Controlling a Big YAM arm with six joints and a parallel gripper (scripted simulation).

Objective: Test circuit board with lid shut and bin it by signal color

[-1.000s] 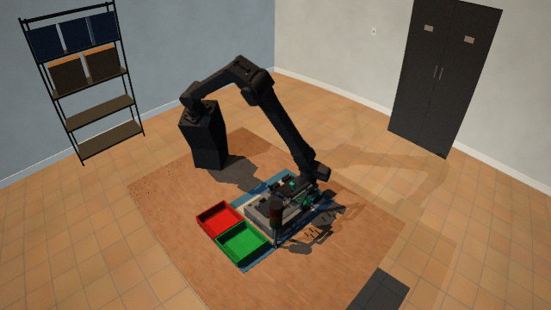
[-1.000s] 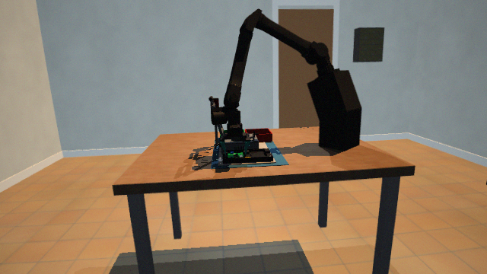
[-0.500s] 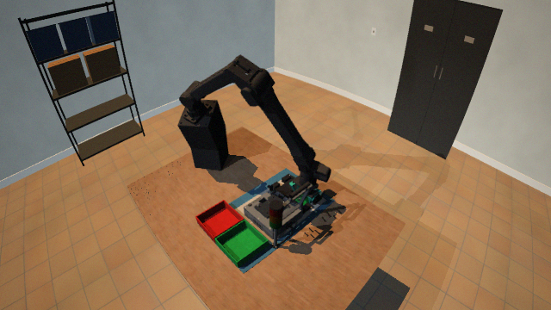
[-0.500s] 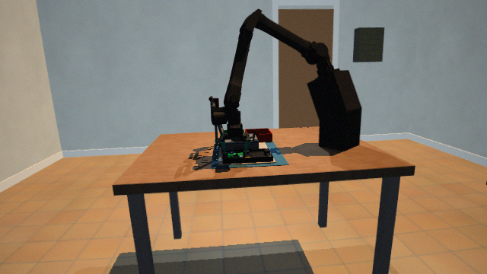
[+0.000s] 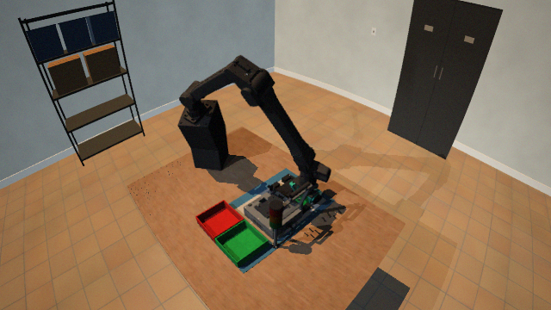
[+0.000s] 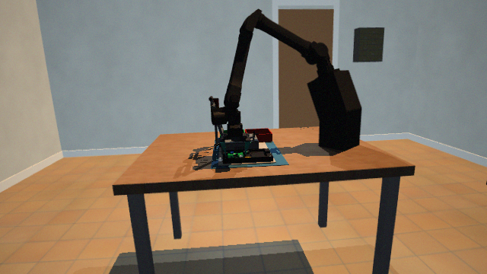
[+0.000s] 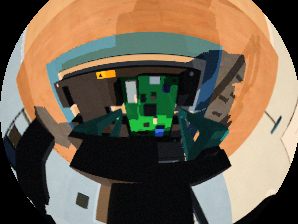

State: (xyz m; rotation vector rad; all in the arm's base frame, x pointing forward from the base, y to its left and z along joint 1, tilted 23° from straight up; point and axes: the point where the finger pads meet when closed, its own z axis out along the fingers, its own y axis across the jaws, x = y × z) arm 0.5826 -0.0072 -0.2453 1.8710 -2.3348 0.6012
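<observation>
My hand is right at the green circuit board. The rest, counted from my hand: green bin (9 cm behind, 36 cm to the right, 1 cm below); then tester lid (4 cm ahead, 19 cm to the right, 16 cm above); then red bin (23 cm behind, 32 cm to the right, 1 cm below).
</observation>
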